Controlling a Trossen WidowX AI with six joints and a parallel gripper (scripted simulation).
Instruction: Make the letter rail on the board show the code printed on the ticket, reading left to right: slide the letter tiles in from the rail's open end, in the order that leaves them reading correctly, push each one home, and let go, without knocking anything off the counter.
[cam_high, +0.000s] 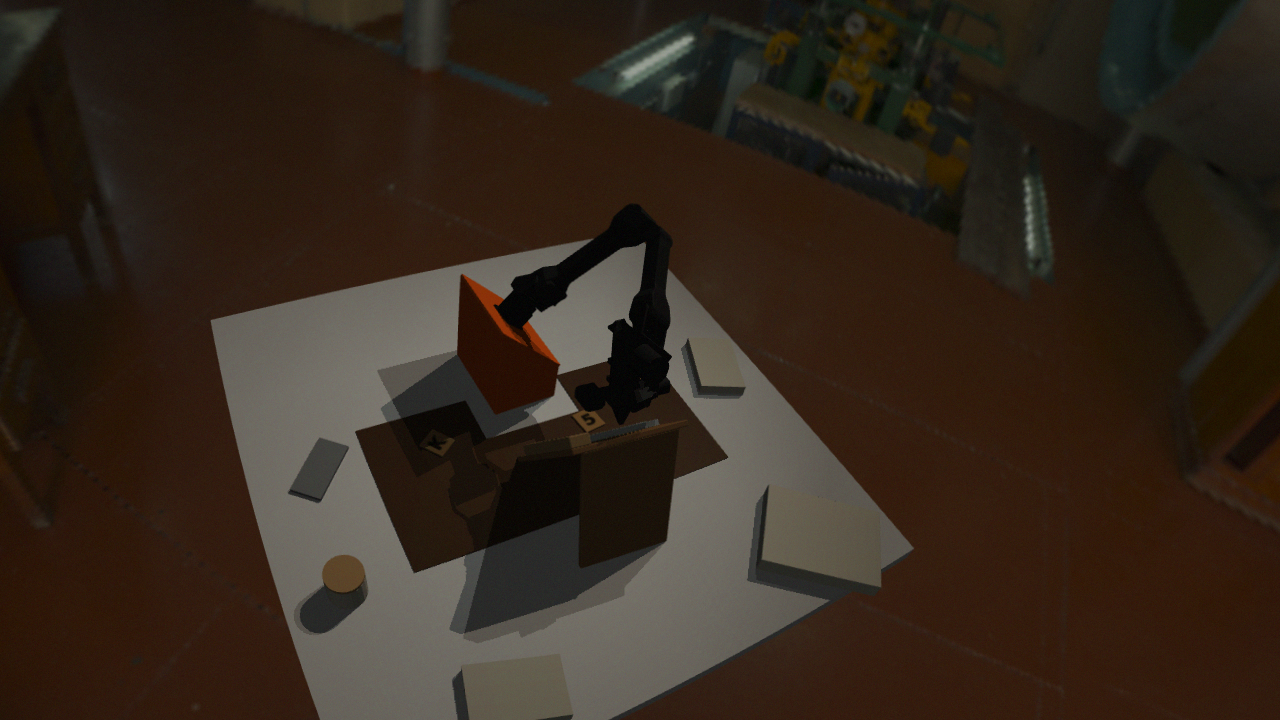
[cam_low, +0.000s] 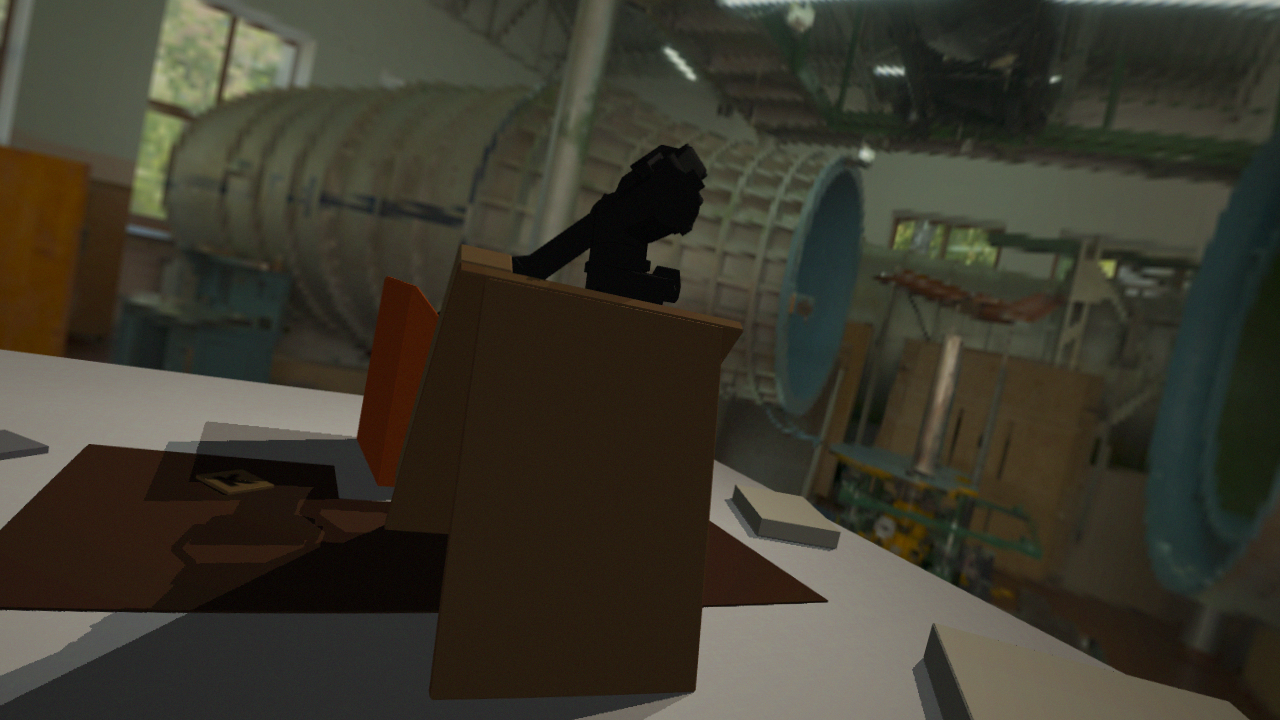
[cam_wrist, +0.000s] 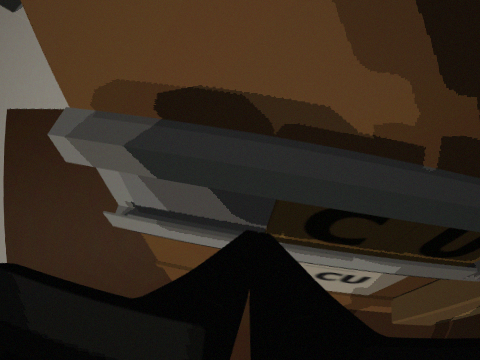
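Right now the c tile is 30 mm to the right of my gripper tip and 10 mm below it. From my gripper tip the other things lie so: white ticket: 50 mm behind, 60 mm to the right, 90 mm below; k tile: 260 mm behind, 280 mm to the right, 170 mm below; dark brown mat: 170 mm behind, 60 mm to the right, 180 mm below.
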